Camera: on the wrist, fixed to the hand. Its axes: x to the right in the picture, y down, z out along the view.
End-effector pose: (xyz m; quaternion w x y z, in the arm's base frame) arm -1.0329 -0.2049 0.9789 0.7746 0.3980 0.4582 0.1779
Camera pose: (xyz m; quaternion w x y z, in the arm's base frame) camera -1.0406 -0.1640 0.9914 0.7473 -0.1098 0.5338 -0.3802
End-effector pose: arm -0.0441 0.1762 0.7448 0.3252 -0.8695 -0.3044 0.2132
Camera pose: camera -0.0073 0.1560 0.7335 0.2617 -0.4330 -0.8608 -0.0543
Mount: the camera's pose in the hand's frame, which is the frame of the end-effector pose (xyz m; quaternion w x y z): 0.0151 0.0344 -0.0218 0.7121 -0.1133 -0.0607 -0.6902
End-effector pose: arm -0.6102 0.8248 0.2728 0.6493 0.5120 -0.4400 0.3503
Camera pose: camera -0.6312 0.8540 0.2972 0.7354 0.6160 -0.0390 -0.2796
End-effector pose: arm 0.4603 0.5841 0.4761 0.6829 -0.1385 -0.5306 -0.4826
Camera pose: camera 0.5005 0.5781 0.4915 0.1053 0.1609 -0.4602 -0.8667
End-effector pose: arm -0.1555 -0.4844 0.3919 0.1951 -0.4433 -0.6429 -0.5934
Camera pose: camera -0.1419 -0.5030 0.4287 0.3599 -0.0699 0.7084 0.6031
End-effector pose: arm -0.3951 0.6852 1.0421 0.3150 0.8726 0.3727 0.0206
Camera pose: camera -0.3682 0.6889 1.0760 0.3600 0.3297 0.8462 -0.2135
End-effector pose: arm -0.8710 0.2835 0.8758 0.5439 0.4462 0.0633 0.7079
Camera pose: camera -0.9110 0.2908 0.8911 0.9303 0.2554 0.2398 0.1088
